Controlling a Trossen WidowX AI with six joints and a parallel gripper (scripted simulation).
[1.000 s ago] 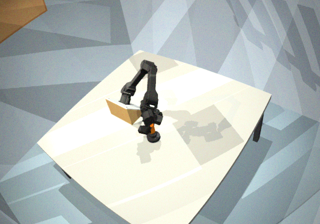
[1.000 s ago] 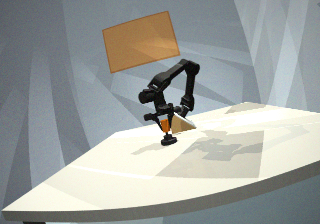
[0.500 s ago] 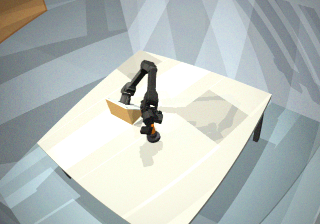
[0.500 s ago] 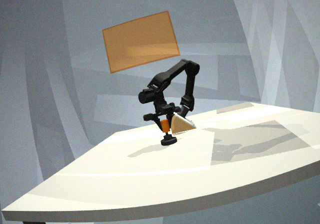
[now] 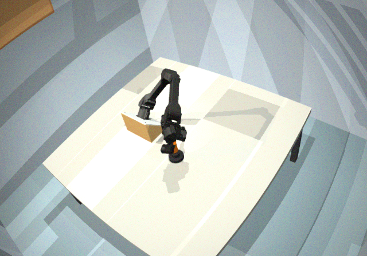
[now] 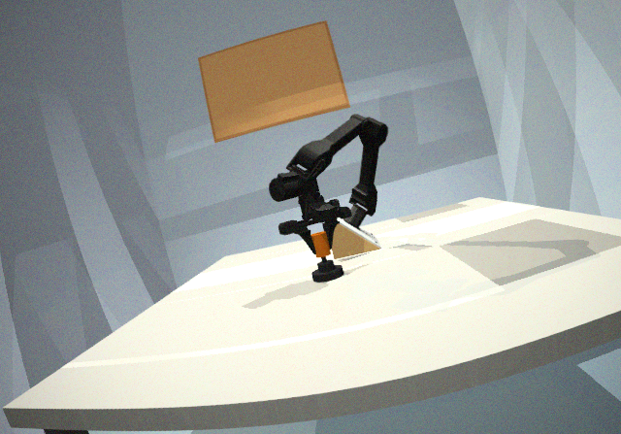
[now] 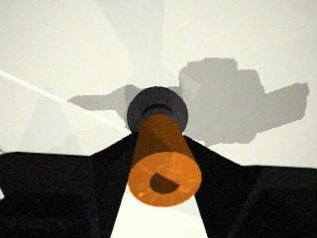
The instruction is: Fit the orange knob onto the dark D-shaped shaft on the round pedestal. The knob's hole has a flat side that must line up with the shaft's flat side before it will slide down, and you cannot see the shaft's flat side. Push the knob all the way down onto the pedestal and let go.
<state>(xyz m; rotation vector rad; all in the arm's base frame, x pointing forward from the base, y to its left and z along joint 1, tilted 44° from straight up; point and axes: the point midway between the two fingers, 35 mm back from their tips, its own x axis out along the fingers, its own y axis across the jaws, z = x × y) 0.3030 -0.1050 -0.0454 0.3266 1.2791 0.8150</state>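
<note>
Right now my gripper tip is 2 cm below the orange knob. Also, from my gripper tip: round dark pedestal: 4 cm below.
</note>
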